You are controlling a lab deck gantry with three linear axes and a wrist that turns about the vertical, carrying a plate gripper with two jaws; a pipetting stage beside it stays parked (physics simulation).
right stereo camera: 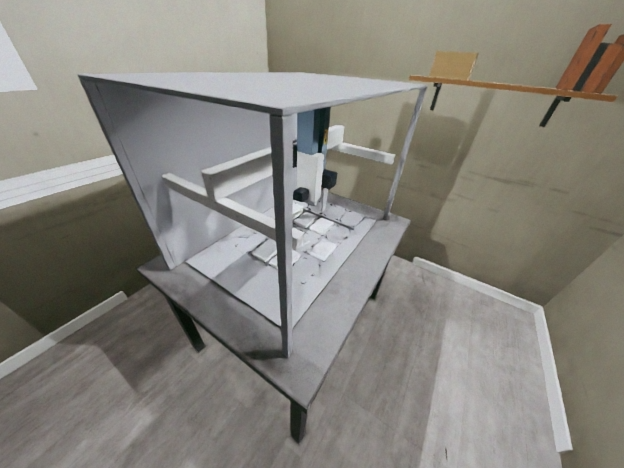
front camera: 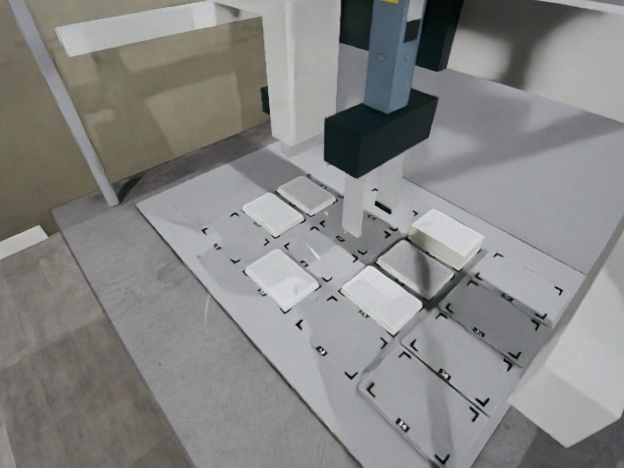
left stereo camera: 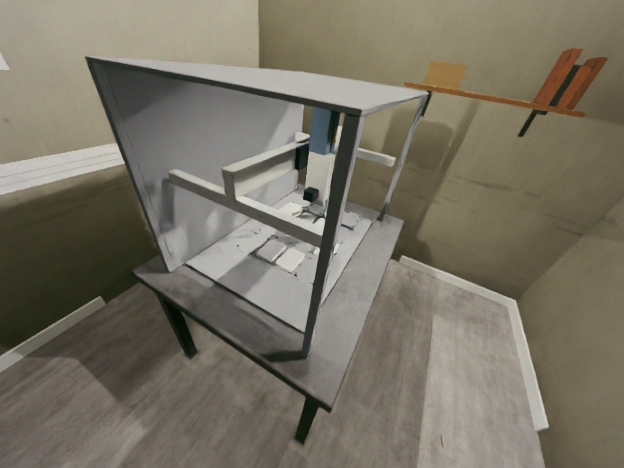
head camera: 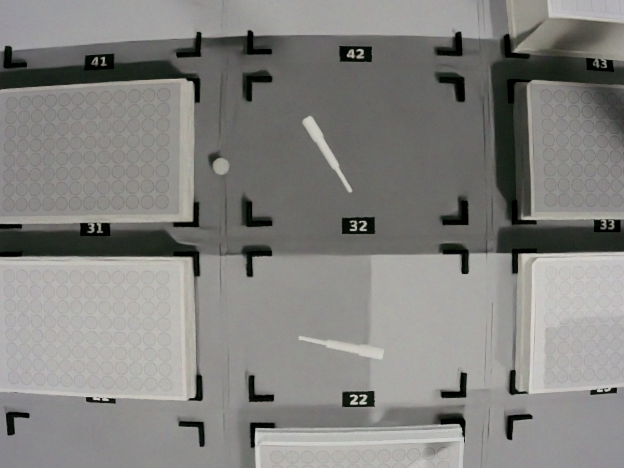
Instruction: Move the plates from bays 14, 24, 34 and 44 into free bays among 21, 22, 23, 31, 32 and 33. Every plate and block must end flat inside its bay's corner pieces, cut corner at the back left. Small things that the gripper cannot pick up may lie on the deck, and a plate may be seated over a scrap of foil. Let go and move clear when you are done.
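Frame: origin at the robot's base, x ahead, y left, z up, level; metres.
Where they show: gripper, fingertip midpoint: (right stereo camera: 316,207) (front camera: 368,219) (left stereo camera: 319,207); robot's base, origin of the base link: (right stereo camera: 304,283) (front camera: 203,231) (left stereo camera: 312,283).
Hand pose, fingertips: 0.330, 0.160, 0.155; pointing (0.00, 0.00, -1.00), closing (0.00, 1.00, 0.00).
Things, the pixels of their top centre, and the offset from my fingertips, as dx, dy, dz. "spot": a spot on its surface instead.
- bay 31, surface spot: (head camera: 90,156) (front camera: 306,193) spot: -0.262, +0.093, -0.141
- bay 21, surface spot: (head camera: 90,327) (front camera: 274,211) spot: -0.262, -0.008, -0.140
- bay 33, surface spot: (head camera: 579,151) spot: +0.032, +0.095, -0.140
- bay 23, surface spot: (head camera: 579,322) spot: +0.031, -0.009, -0.140
- plate, middle of its top: (front camera: 280,274) (right stereo camera: 323,248) -0.102, -0.117, -0.140
- tall block, middle of its top: (front camera: 447,230) (left stereo camera: 290,208) (right stereo camera: 291,208) +0.062, +0.204, -0.113
- loose pipette tip, surface spot: (head camera: 327,153) spot: -0.121, +0.094, -0.149
- small round piece, middle of its top: (head camera: 219,165) -0.185, +0.088, -0.151
My gripper (front camera: 369,221) is open and empty, its two jaws above the deck around bay 32. Plates lie in bay 31 (front camera: 306,194) (head camera: 90,156), bay 21 (front camera: 272,213) (head camera: 90,327), bay 33 (front camera: 415,268) (head camera: 579,151) and bay 23 (front camera: 381,299) (head camera: 579,322). They look flat within the corner pieces that show; the outer ends are cut off in the head view. Bays 14 (front camera: 423,403), 24 (front camera: 463,352), 34 (front camera: 493,314) and 44 (front camera: 524,289) hold no plate. Bays 22 (head camera: 312,302) and 32 (head camera: 403,151) hold no plate. Cut corners are hard to make out.
A plate (front camera: 282,278) (head camera: 357,455) lies in bay 12. A tall block (front camera: 446,238) (head camera: 579,35) stands in bay 43. One loose pipette tip (head camera: 327,153) lies in bay 32, another (head camera: 355,348) in bay 22. A small round piece (head camera: 220,166) lies between bays 31 and 32.
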